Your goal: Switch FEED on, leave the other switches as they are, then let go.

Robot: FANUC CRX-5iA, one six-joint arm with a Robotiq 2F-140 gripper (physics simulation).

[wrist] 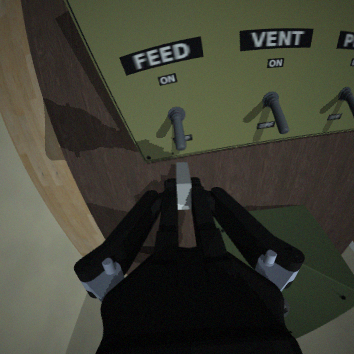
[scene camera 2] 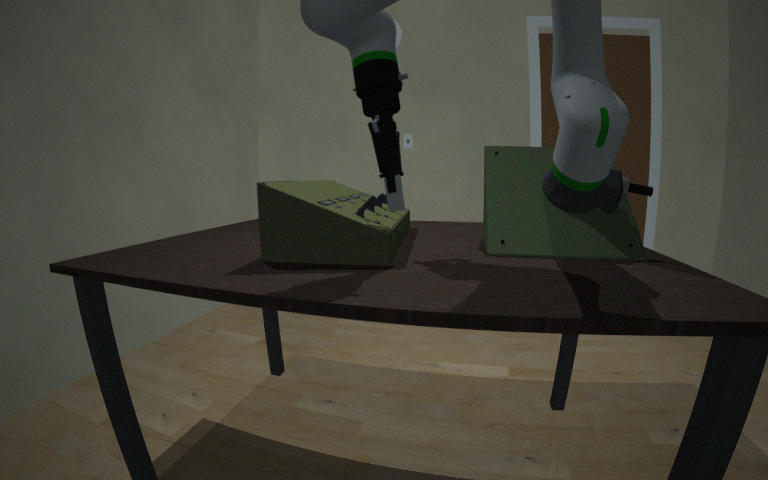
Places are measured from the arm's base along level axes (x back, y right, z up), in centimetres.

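Pixels of known places: gripper, fingertip midpoint: (wrist: 181, 171) (scene camera 2: 397, 211); arm's base, link origin: (scene camera 2: 572, 189).
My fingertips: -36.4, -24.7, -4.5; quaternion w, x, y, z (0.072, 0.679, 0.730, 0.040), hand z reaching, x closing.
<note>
For each thing: its middle in the pictures, then the offset to it from my fingertips, as dx, dy, dz. "spot": a spot on its surface instead. Level surfaces: height alone.
- olive switch box, body centre: (wrist: 297, 43) (scene camera 2: 348, 218) -18.7, +14.9, -3.7
- FEED switch, body centre: (wrist: 178, 130) (scene camera 2: 366, 204) -6.2, -0.6, +1.2
- VENT switch, body centre: (wrist: 278, 114) (scene camera 2: 377, 201) -9.0, +11.1, +1.2
- third switch, surface spot: (wrist: 348, 98) spot: -12.8, +22.0, +0.4
- dark wooden table, surface height: dz -9.6
The olive switch box (scene camera 2: 325, 240) (wrist: 220, 95) has a sloped panel with labelled toggle switches. In the wrist view the FEED switch (wrist: 178, 131) is a grey lever tilted toward its OFF label, partly covering that label. The VENT switch (wrist: 278, 116) and a third switch (wrist: 348, 98), its label cut off, also tilt to the OFF side. My gripper (scene camera 2: 395, 208) (wrist: 181, 171) is shut and empty. Its pale fingertips are low at the panel's lower edge, in line with the FEED lever and just off its tip on the OFF side. Whether they touch the lever is unclear.
The switch box stands on the dark wooden table (scene camera 2: 186, 283) (wrist: 135, 185). A green wedge-shaped block (scene camera 2: 518, 203) (wrist: 285, 230) stands on the table to the right in the scene view. Another part of the grey arm (scene camera 2: 586, 130) hangs in front of it.
</note>
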